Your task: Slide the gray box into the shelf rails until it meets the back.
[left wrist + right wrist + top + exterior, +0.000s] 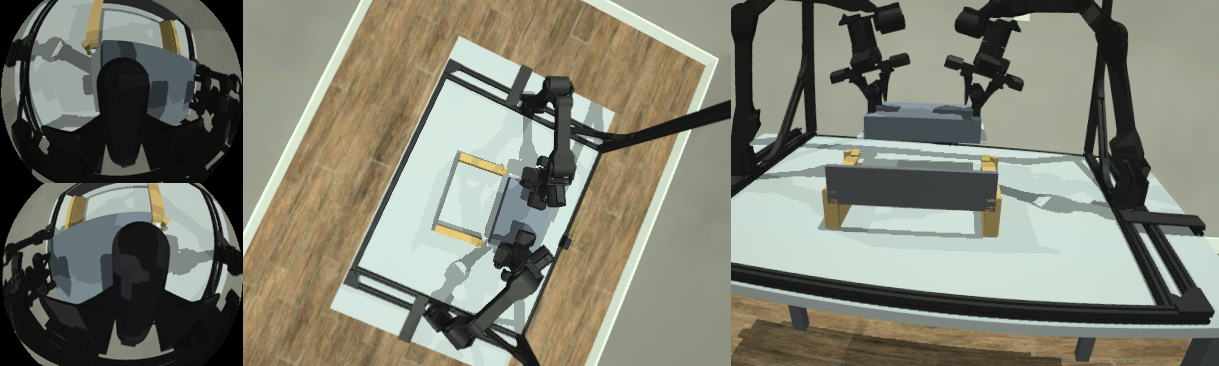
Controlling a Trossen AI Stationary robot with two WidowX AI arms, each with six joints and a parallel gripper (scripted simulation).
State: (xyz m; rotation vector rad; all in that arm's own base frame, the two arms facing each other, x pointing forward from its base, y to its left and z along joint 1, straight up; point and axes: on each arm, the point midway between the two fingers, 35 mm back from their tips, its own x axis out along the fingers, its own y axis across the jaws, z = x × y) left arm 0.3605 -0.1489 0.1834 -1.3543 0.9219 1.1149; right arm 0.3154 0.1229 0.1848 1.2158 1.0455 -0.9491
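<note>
My left gripper is now 10 mm short of the gray box, 120 mm to the left of it and 50 mm above it. From my left hand the other things lie so: gray back plate: 310 mm ahead, 90 mm to the right, 120 mm below.
Right now my right hand is 120 mm to the right of the gray box, 50 mm above it and 10 mm past it. Also, from my right hand: gray back plate (290 mm ahead, 150 mm to the left, 120 mm below).
</note>
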